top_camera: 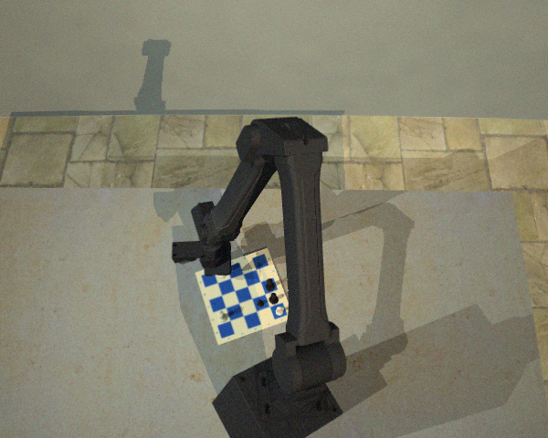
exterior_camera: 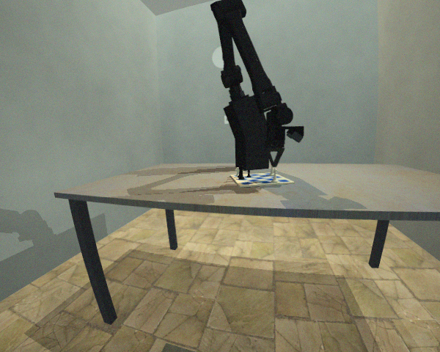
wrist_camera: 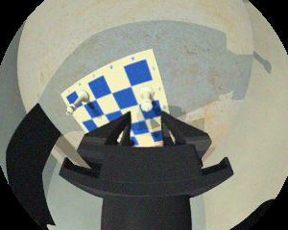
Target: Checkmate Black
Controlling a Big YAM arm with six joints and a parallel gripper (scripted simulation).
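My gripper is now 7 cm past the chessboard, 5 cm to the left of it and 7 cm above it.
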